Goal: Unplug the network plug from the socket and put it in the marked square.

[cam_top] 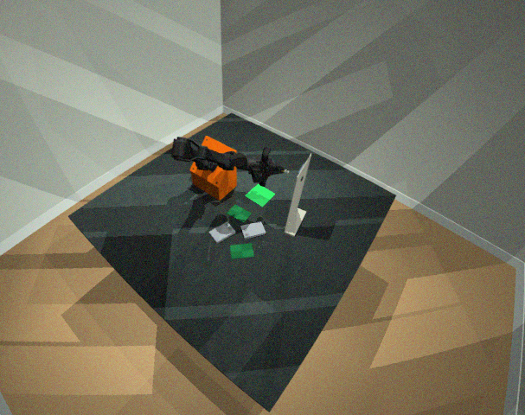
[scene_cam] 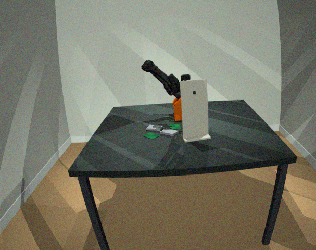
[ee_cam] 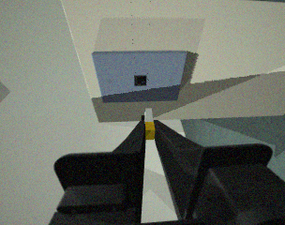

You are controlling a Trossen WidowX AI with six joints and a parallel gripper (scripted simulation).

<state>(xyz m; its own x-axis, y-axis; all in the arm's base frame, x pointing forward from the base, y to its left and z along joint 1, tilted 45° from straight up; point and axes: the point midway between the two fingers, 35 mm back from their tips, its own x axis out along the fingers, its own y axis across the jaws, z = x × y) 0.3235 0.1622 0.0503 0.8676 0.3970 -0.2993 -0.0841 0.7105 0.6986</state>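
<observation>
The green marked square lies 29 cm below my gripper tip, 14 cm behind it and 3 cm to the left of it. From my gripper tip the other things lie so: network plug (right at my gripper tip); upright panel (12 cm below, 9 cm ahead, 1 cm to the left).
</observation>
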